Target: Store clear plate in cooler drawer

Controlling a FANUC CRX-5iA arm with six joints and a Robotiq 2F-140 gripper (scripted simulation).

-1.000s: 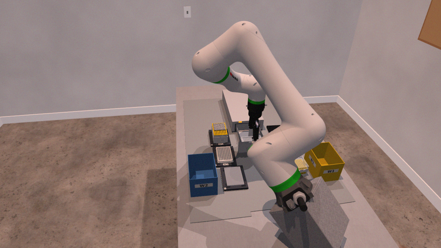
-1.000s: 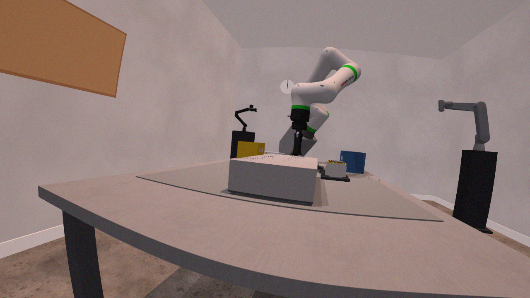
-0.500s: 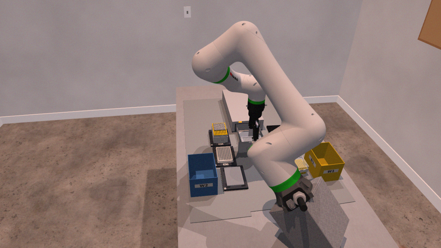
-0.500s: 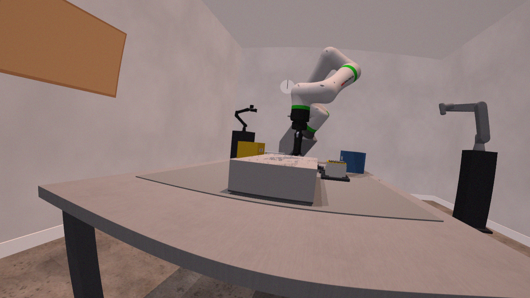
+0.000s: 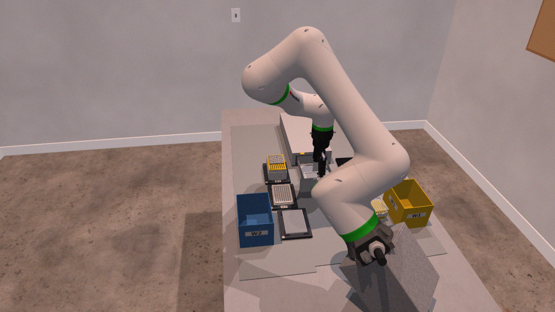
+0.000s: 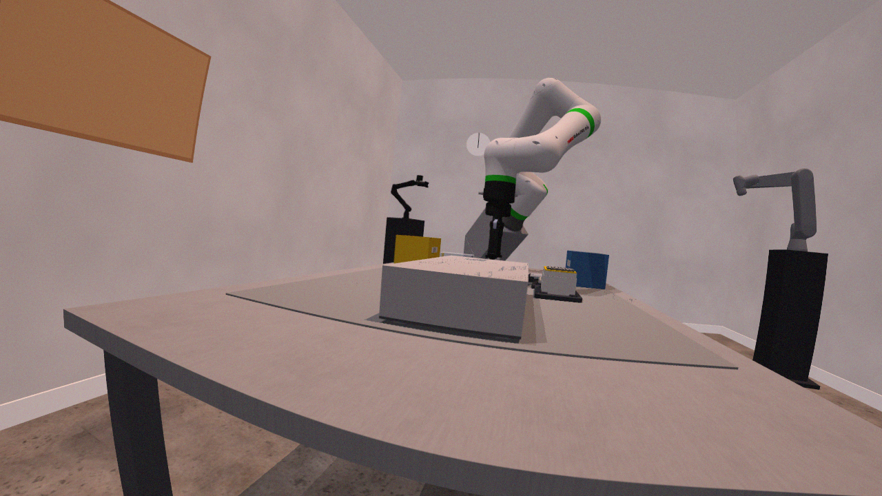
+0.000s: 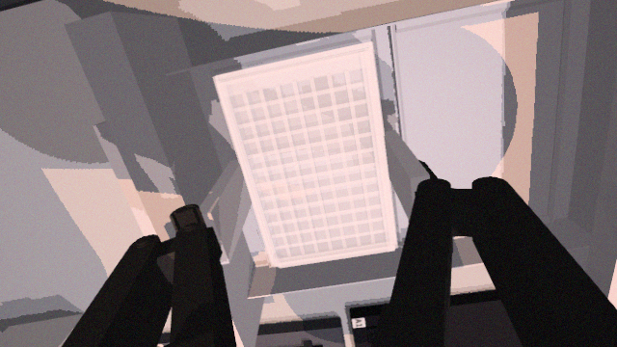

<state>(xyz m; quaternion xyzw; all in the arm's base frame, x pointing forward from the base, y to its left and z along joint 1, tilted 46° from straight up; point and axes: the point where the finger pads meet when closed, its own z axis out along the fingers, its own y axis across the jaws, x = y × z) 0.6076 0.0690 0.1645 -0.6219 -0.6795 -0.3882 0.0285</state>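
My gripper is now 3 cm short of the drawer, 2 cm above it and 1 cm to the right of it. Round my hand: yellow tip box: 19 cm to the left, 3 cm ahead, 1 cm above; then white well plate: 15 cm to the left, 14 cm behind, 2 cm below; then black nest N2: 17 cm to the right, 13 cm ahead, 4 cm below.
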